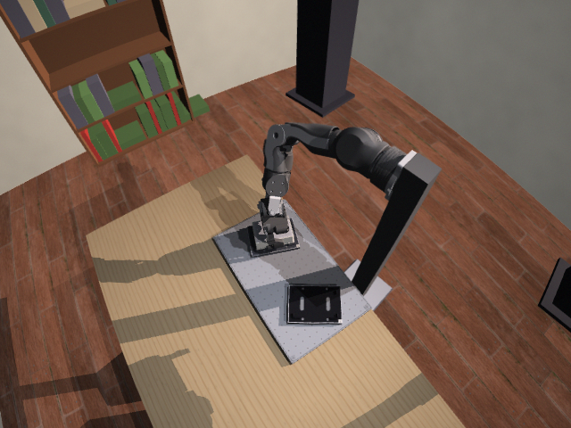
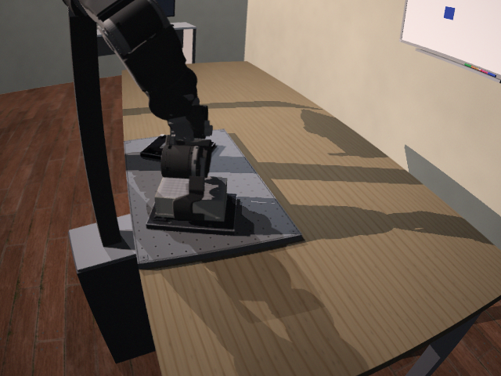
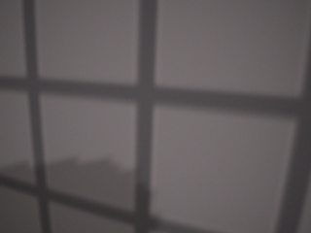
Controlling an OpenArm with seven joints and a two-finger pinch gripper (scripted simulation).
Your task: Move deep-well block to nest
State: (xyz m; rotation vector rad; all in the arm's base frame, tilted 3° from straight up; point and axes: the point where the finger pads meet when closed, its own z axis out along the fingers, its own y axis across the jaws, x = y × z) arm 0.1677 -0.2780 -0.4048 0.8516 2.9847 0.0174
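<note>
Now: the deep-well block 10 mm above my hand.
</note>
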